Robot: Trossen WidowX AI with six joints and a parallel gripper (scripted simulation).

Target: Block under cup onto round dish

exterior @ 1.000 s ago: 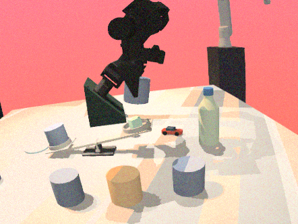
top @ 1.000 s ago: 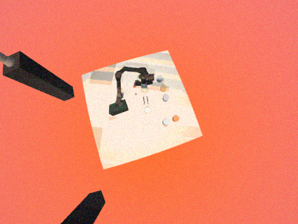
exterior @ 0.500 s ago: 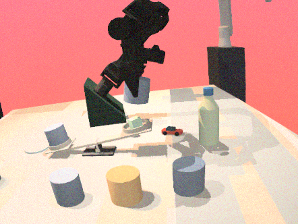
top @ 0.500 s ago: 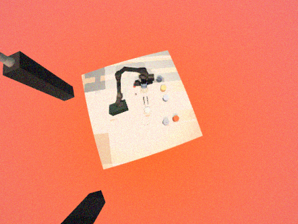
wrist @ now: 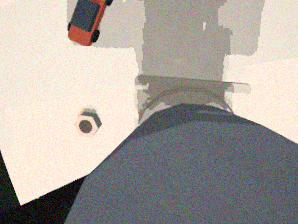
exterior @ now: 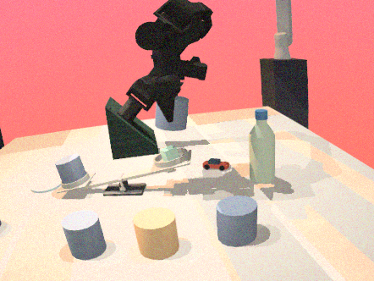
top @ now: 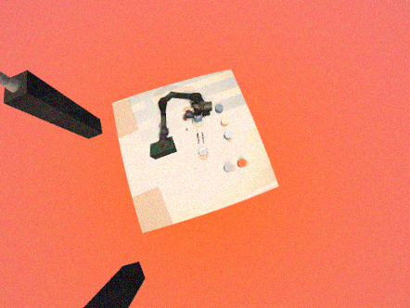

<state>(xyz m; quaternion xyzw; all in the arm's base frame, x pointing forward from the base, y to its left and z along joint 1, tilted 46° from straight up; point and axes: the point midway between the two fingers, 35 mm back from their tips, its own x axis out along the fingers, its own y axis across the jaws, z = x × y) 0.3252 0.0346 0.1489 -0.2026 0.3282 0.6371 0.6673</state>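
The red toy car is 160 mm below my gripper tip, 110 mm to the left of it and 90 mm behind it. Also, from my gripper tip: pale green bottle 200 mm to the left, 60 mm below, 20 mm ahead; balance beam 150 mm below, 140 mm to the right, 20 mm behind; pale green block 80 mm below, 10 mm to the right.
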